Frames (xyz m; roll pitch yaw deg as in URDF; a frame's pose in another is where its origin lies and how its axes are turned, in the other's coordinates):
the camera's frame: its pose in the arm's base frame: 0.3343 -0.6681 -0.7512 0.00 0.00 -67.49
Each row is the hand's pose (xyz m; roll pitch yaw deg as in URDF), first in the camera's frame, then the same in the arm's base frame.
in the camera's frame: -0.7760 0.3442 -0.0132 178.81 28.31 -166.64
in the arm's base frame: 0.3552 0.1806 -0.7644 178.81 28.31 125.87
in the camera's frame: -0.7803 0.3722 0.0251 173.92 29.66 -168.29
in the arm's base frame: 0.3794 0.1952 -0.7261 173.92 29.66 124.22
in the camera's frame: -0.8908 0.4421 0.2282 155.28 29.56 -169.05
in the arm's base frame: 0.4017 0.3241 -0.5230 155.28 29.56 123.46
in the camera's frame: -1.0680 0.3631 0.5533 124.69 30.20 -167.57
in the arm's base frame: 0.2609 0.4575 -0.1979 124.69 30.20 124.94
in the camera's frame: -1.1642 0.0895 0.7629 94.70 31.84 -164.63
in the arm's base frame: -0.0287 0.4417 0.0117 94.70 31.84 127.88
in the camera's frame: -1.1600 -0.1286 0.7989 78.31 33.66 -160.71
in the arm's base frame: -0.2286 0.3543 0.0477 78.31 33.66 131.80
